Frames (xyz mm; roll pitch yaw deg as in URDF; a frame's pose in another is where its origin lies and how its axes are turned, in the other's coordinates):
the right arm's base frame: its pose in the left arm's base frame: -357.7 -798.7 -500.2 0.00 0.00 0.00
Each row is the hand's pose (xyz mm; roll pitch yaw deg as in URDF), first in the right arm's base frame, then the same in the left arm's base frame.
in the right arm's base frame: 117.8 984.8 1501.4 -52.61 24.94 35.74
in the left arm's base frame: -239.9 186.1 1001.2 -52.61 24.94 35.74
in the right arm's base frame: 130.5 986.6 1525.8 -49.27 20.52 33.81
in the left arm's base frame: -227.2 187.9 1025.6 -49.27 20.52 33.81
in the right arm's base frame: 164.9 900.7 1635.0 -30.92 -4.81 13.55
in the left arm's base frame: -192.8 102.0 1134.8 -30.92 -4.81 13.55
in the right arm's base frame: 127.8 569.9 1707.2 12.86 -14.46 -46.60
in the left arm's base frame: -229.9 -228.8 1207.0 12.86 -14.46 -46.60
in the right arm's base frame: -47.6 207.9 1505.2 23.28 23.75 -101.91
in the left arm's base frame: -405.3 -590.8 1005.0 23.28 23.75 -101.91
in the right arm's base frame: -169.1 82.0 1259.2 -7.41 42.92 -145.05
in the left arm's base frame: -526.8 -716.7 759.0 -7.41 42.92 -145.05
